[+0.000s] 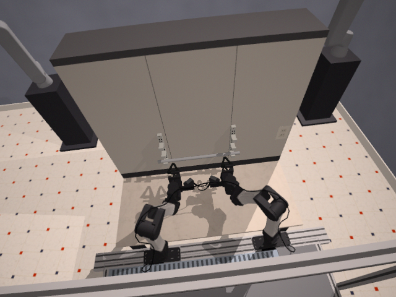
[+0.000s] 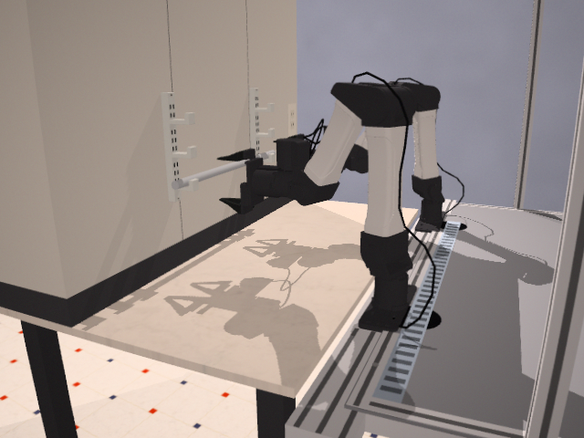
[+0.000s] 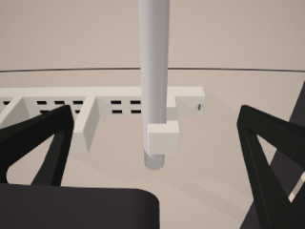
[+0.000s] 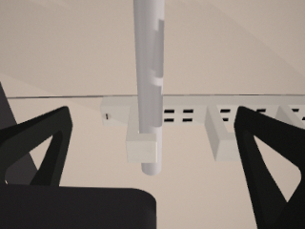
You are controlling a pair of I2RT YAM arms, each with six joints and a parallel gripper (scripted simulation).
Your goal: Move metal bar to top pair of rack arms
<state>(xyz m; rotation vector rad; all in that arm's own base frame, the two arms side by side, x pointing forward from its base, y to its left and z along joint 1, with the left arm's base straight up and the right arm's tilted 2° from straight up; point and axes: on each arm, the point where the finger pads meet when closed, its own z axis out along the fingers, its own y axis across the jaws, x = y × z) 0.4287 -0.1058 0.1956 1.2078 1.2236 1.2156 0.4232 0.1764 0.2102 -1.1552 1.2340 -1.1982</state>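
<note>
My right hand is 15 cm to the right of the metal bar and 6 cm short of it. Also, from my right hand: socket plate (37 cm to the right, 11 cm ahead, 8 cm above); beige wall panel (23 cm ahead, 23 cm above, 13 cm to the left); dark baseboard (19 cm below, 13 cm to the left, 11 cm ahead).
Now: the metal bar 60 mm ahead of my left hand and 150 mm to the right of it. Round my left hand: socket plate 100 mm ahead, 670 mm to the right, 80 mm above; then beige wall panel 220 mm ahead, 170 mm to the right, 230 mm above; then dark baseboard 110 mm ahead, 160 mm to the right, 190 mm below.
</note>
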